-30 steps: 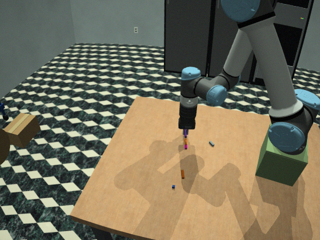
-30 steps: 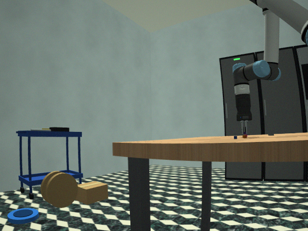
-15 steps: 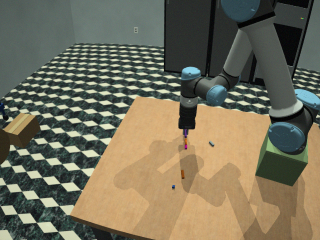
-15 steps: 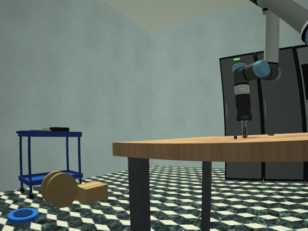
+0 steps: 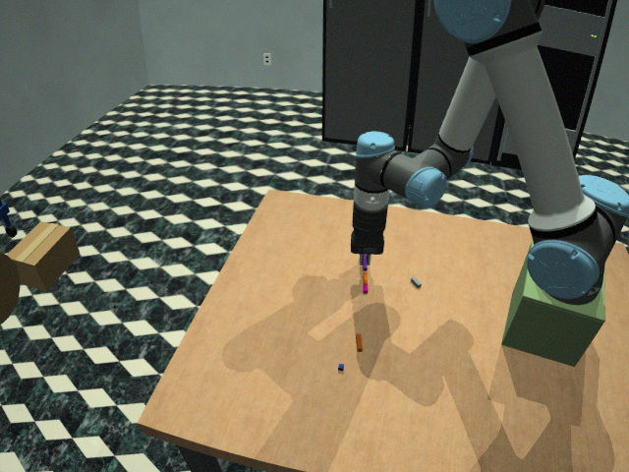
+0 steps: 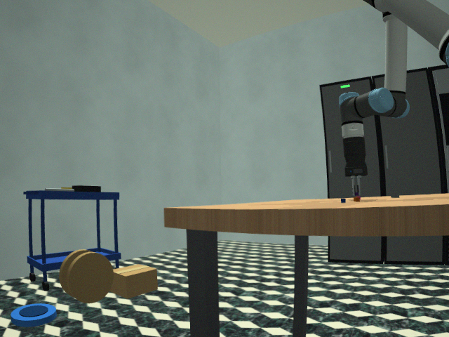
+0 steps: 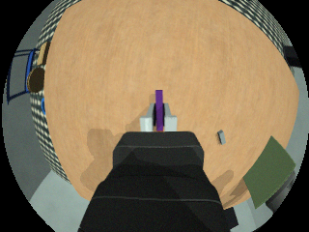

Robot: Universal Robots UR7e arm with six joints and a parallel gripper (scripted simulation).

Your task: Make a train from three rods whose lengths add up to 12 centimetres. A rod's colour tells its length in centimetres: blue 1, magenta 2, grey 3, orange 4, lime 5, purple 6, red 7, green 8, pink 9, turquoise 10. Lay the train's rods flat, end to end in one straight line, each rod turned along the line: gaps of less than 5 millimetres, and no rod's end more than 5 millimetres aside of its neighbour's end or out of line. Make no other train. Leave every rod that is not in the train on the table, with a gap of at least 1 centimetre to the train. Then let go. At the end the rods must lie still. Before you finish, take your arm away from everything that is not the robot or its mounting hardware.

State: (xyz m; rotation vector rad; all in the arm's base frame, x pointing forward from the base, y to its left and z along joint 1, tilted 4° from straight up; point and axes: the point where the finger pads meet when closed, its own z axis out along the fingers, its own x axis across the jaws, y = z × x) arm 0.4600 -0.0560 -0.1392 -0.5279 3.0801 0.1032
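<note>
My gripper is now 8 cm to the right of the magenta rod, 3 cm past it and 3 cm above it. Round my hand: small blue rod 31 cm to the left, 5 cm behind, 3 cm below; grey rod 13 cm behind, 3 cm below, 1 cm to the left; purple rod 1 cm below.
</note>
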